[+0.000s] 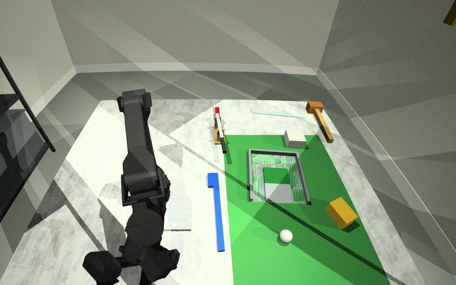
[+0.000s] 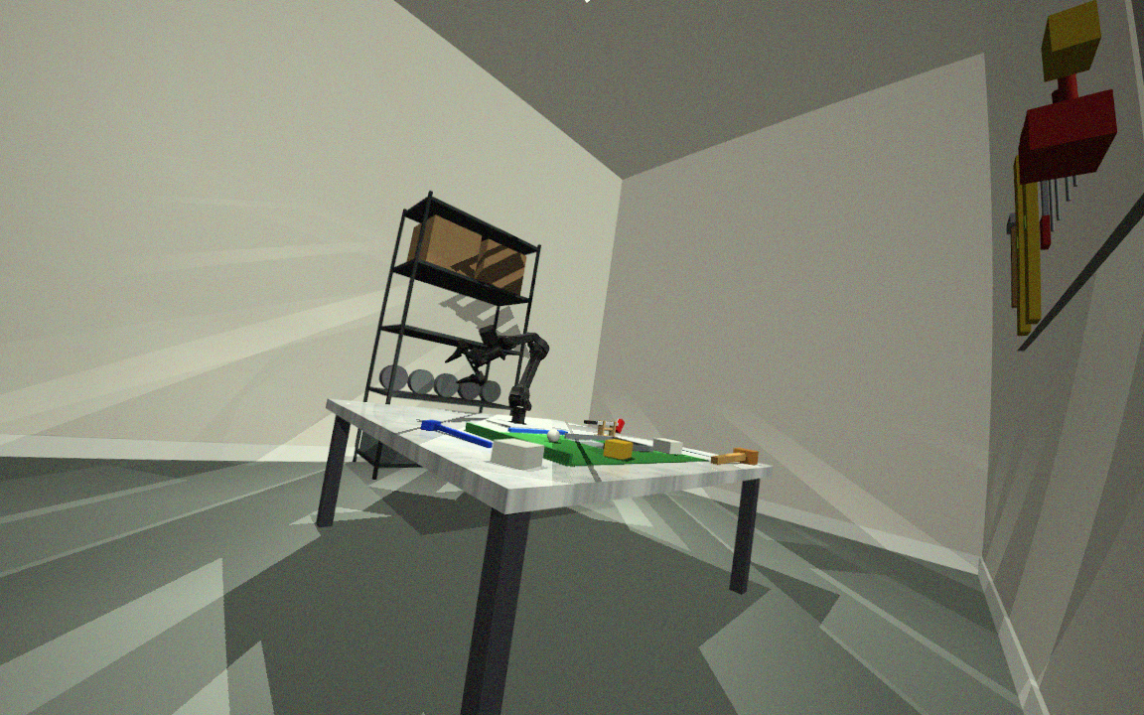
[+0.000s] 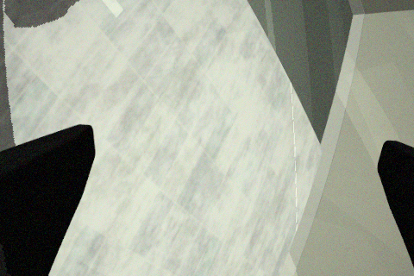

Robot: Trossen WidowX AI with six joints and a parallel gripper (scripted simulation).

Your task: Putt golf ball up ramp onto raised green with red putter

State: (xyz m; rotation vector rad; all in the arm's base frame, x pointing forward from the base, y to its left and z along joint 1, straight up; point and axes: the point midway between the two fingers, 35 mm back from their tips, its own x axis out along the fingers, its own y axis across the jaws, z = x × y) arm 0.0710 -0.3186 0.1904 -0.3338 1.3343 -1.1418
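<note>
My gripper tip is now 700 mm to the right of the red putter, 120 mm above it and 90 mm short of it. The rest, counted from my gripper tip: yellow block 580 mm ahead, 360 mm to the left, 160 mm below; pale strip 950 mm to the left, 390 mm ahead, 180 mm below; white golf ball 370 mm ahead, 260 mm to the left, 160 mm below.
</note>
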